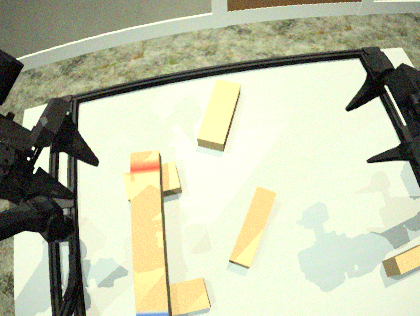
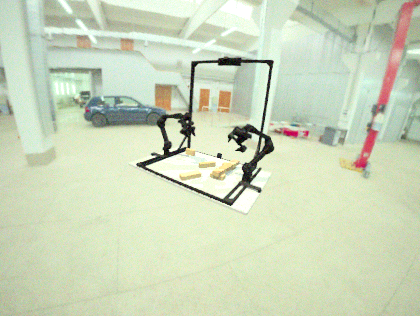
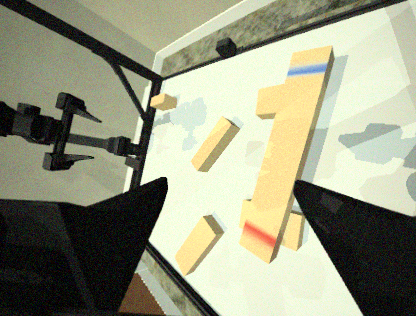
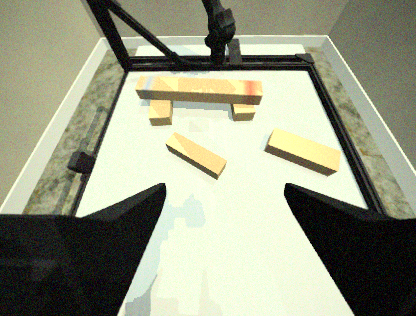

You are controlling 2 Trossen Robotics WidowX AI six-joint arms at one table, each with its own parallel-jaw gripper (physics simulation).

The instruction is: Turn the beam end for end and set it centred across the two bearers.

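Seen in the pictures: left gripper, fingertip midpoint: (image 1: 85, 181) (image 2: 231, 146) (image 3: 230, 184); right gripper, fingertip midpoint: (image 1: 356, 135) (image 2: 192, 137) (image 3: 97, 139) (image 4: 224, 188); left arm's base at its link origin: (image 1: 61, 228) (image 2: 246, 180) (image 4: 217, 60); right arm's base at its link origin: (image 2: 166, 154) (image 3: 140, 150).
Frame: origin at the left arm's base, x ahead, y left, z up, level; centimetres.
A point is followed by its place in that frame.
Observation:
A long wooden beam (image 1: 147, 225) {x 22.2, y -3.7, z 5.7 cm} (image 2: 226, 169) {x 19.1, y 0.1, z 4.6 cm} (image 3: 290, 145) {x 20.6, y -8.0, z 5.7 cm} (image 4: 200, 90) {x 24.2, y -5.8, z 5.7 cm} lies flat across two short bearers, with a red band near one end and a blue band near the other. One bearer (image 1: 171, 179) {x 27.9, y 6.7, z 1.9 cm} (image 3: 294, 232) {x 18.1, y 7.0, z 1.9 cm} (image 4: 243, 112) {x 29.2, y 7.2, z 1.8 cm} is under the red-banded part, the other bearer (image 1: 191, 296) {x 28.1, y -18.8, z 1.9 cm} (image 3: 270, 100) {x 27.9, y -18.4, z 1.9 cm} (image 4: 161, 112) {x 29.1, y -17.8, z 1.9 cm} under the blue-banded part. Both ends of the beam stick out past the bearers. My left gripper (image 1: 86, 181) {x 17.6, y -1.3, z 25.8 cm} (image 2: 237, 145) {x 17.6, y -1.3, z 25.8 cm} (image 3: 230, 184) {x 17.6, y -1.3, z 25.8 cm} is open and empty, above and apart from the beam. My right gripper (image 1: 358, 135) {x 58.9, y -1.8, z 25.7 cm} (image 3: 97, 139) {x 58.9, y -1.8, z 25.7 cm} (image 4: 224, 188) {x 58.9, y -1.8, z 25.7 cm} is open and empty, far from the beam.
A thick loose block (image 1: 220, 112) {x 41.6, y 21.3, z 1.9 cm} (image 3: 200, 245) {x 39.0, y 20.3, z 1.9 cm} (image 4: 303, 150) {x 42.4, y 21.8, z 1.9 cm} and a slimmer block (image 1: 253, 227) {x 42.9, y -7.2, z 2.5 cm} (image 3: 215, 145) {x 40.7, y -6.8, z 2.4 cm} (image 4: 196, 155) {x 44.3, y -6.4, z 2.5 cm} lie beside the beam. Another block (image 1: 406, 260) {x 73.1, y -22.6, z 4.4 cm} (image 3: 164, 101) {x 70.7, y -21.6, z 3.8 cm} lies near the right arm's side. A black rail (image 1: 220, 72) {x 44.5, y 36.2, z -1.1 cm} borders the work area.

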